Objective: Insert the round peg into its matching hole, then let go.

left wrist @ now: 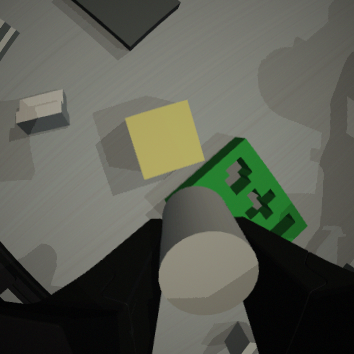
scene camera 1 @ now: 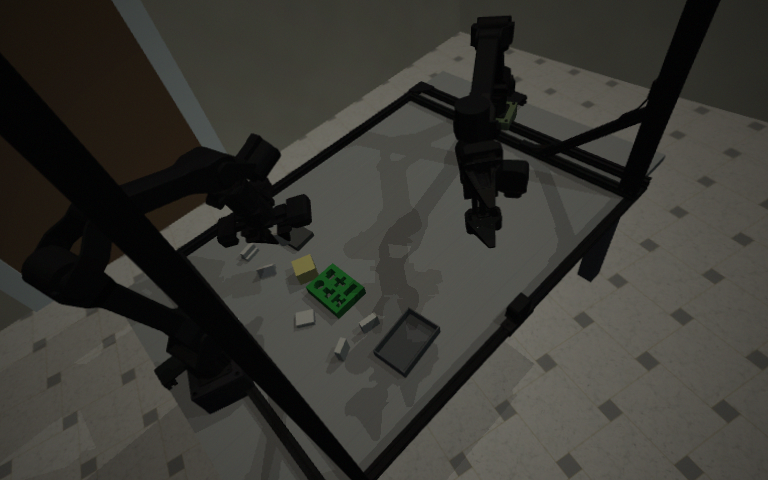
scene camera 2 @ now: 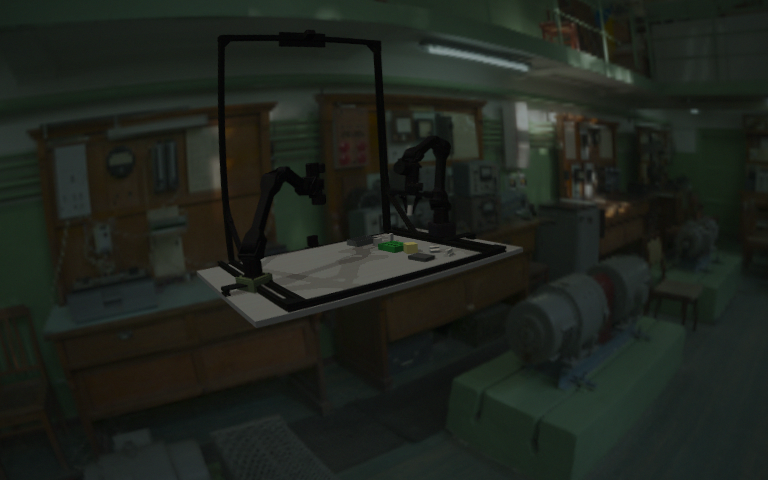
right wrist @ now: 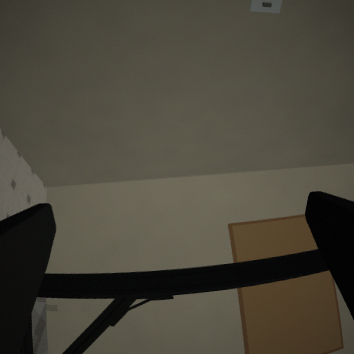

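My left gripper (scene camera 1: pixel 274 233) (scene camera 2: pixel 410 202) (left wrist: pixel 196 229) is shut on a light grey round peg (scene camera 2: pixel 409 210) (left wrist: pixel 207 270). It holds the peg above the table. In the left wrist view the peg overlaps the near-left part of the green hole board (scene camera 1: pixel 334 267) (scene camera 2: pixel 389 249) (left wrist: pixel 259 172), so its round hole is hidden there. The round hole (scene camera 1: pixel 319 284) shows at the board's left corner in scene camera 1. The peg cannot be made out in scene camera 1. My right gripper (scene camera 1: pixel 483 227) (scene camera 2: pixel 320 182) (right wrist: pixel 182 211) is open and empty, high and away from the board.
A yellow cube (scene camera 1: pixel 304 266) (scene camera 2: pixel 410 247) (left wrist: pixel 165 140) stands close beside the board. A dark flat block (scene camera 1: pixel 298 238) (scene camera 2: pixel 421 256) (left wrist: pixel 127 20) lies past it. A dark tray (scene camera 1: pixel 402 345) and several light pieces, such as one block (scene camera 1: pixel 304 318), lie around the board.
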